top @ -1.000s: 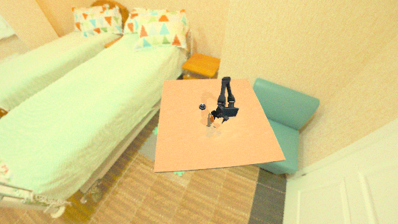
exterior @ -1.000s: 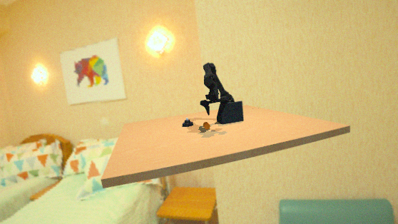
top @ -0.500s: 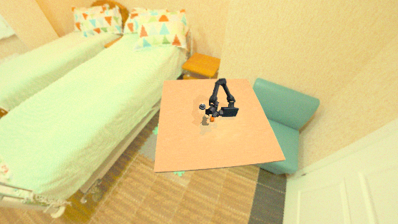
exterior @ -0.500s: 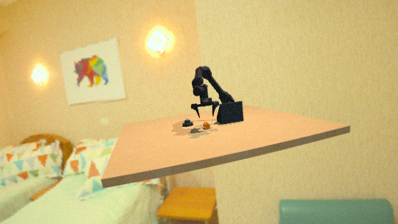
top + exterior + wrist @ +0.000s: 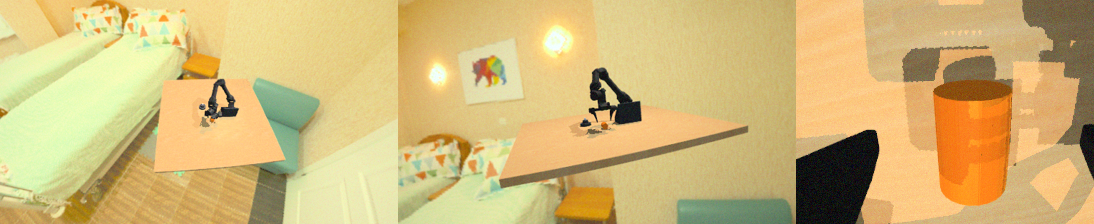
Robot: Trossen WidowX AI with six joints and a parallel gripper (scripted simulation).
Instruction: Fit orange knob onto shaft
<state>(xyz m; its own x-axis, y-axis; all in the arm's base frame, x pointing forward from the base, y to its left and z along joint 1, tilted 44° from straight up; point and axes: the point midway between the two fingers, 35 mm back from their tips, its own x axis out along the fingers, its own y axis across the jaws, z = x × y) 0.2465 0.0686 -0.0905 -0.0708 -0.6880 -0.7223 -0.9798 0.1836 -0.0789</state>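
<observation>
Now: gripper tip 3 cm above the orange knob. From my gripper tip the other things lie so: shaft 22 cm to the right, 8 cm ahead, 2 cm below.
</observation>
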